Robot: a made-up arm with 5 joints. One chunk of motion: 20 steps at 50 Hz.
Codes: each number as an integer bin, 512 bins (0 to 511) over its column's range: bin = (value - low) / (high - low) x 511, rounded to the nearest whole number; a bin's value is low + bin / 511 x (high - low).
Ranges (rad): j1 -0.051..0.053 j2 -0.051..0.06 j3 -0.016..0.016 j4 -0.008..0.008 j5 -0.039..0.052
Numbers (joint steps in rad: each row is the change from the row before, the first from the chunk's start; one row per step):
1: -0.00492 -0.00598 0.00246 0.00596 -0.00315
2: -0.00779 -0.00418 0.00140 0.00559 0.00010
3: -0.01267 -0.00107 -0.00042 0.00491 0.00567
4: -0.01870 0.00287 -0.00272 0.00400 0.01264
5: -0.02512 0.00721 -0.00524 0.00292 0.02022
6: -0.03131 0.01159 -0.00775 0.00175 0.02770
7: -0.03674 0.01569 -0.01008 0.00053 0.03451
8: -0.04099 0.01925 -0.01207 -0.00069 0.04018
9: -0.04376 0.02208 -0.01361 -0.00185 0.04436
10: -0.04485 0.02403 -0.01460 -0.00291 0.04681
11: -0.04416 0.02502 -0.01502 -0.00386 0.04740
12: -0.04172 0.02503 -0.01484 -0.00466 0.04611
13: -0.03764 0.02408 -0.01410 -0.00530 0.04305
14: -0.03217 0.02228 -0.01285 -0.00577 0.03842
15: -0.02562 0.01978 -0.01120 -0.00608 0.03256
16: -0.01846 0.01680 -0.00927 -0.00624 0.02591
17: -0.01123 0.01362 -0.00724 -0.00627 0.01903
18: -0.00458 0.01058 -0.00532 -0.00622 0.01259
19: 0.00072 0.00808 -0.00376 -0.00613 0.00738
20: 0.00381 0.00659 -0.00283 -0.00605 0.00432
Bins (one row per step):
1: 226 207 295 446 201
2: 212 216 278 434 220
3: 188 230 249 412 251
4: 159 248 212 383 290
5: 127 268 172 349 333
6: 97 288 132 311 375
7: 70 307 95 272 413
8: 49 323 63 233 445
9: 36 336 38 196 468
10: 30 345 22 163 482
11: 34 350 16 132 485
12: 46 350 19 107 478
13: 66 346 30 86 461
14: 93 337 50 71 435
15: 125 326 77 61 402
16: 160 312 107 56 364
17: 195 297 140 55 326
18: 228 283 171 57 290
19: 254 272 195 60 260
20: 269 265 210 62 243

